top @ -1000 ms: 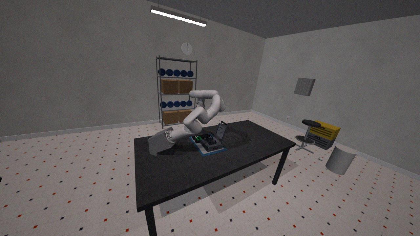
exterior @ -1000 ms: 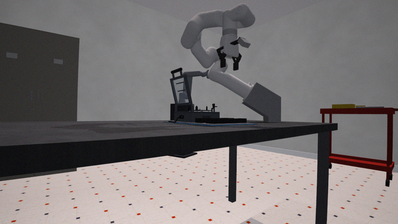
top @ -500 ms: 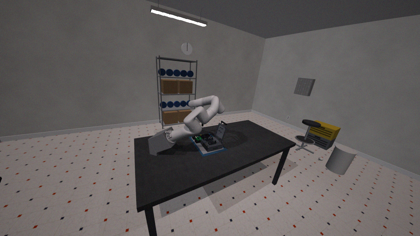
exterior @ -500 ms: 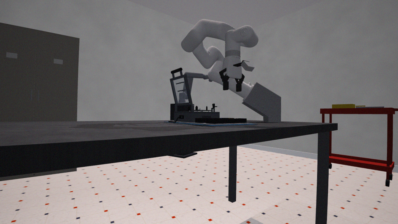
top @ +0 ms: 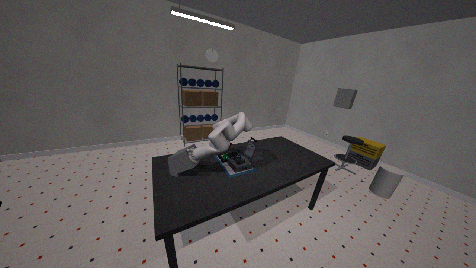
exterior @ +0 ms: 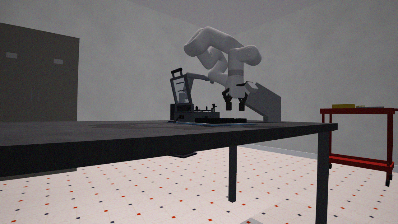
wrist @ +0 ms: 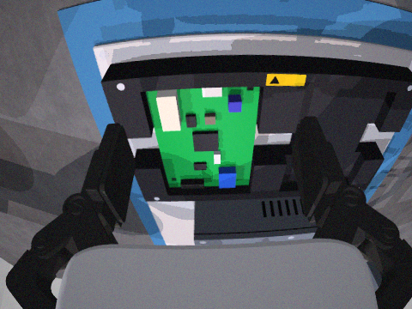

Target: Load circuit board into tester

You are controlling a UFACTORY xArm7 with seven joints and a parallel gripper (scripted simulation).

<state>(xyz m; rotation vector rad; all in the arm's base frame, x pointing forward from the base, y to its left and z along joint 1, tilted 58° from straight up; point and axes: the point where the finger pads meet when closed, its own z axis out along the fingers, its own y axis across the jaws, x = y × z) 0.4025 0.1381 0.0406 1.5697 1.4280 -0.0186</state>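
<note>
My gripper is now 2 cm past the circuit board, 4 cm to the left of it and 5 cm above it. Round my hand: tester (1 cm ahead, 20 cm to the right, 4 cm above); lid (8 cm ahead, 27 cm to the right, 11 cm above); latch hook (7 cm behind, 15 cm to the right, 1 cm above).
</note>
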